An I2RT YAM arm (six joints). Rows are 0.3 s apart.
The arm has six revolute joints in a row. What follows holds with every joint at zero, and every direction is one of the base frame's. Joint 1 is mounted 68 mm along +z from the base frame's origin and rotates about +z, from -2.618 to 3.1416 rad. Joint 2 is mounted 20 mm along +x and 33.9 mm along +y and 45.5 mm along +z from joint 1 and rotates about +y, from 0 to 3.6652 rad. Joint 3 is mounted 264 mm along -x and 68.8 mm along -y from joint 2 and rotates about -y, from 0 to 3.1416 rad. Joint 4 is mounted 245 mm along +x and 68.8 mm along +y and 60 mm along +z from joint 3 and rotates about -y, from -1.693 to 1.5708 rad. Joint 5 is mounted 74 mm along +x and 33.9 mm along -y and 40.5 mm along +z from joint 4 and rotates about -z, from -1.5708 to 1.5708 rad. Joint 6 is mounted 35.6 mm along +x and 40.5 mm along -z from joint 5 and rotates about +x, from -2.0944 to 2.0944 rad. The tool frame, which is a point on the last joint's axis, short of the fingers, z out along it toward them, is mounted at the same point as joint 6; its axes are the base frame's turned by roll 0, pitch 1.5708 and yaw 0 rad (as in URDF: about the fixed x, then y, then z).
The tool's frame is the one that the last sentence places.
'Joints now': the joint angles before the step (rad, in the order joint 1, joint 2, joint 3, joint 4, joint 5, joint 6). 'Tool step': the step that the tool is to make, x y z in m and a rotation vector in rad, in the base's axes. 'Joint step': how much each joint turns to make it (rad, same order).
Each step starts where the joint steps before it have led.
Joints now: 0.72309, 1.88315, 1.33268, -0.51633, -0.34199, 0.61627
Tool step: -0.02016, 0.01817, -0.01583, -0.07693, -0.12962, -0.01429
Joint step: 0.08430, 0.00001, -0.07096, 0.11446, 0.17509, 0.01259
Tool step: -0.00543, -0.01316, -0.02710, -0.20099, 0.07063, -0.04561
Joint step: -0.00459, 0.04616, -0.01221, -0.13581, 0.09728, -0.00153
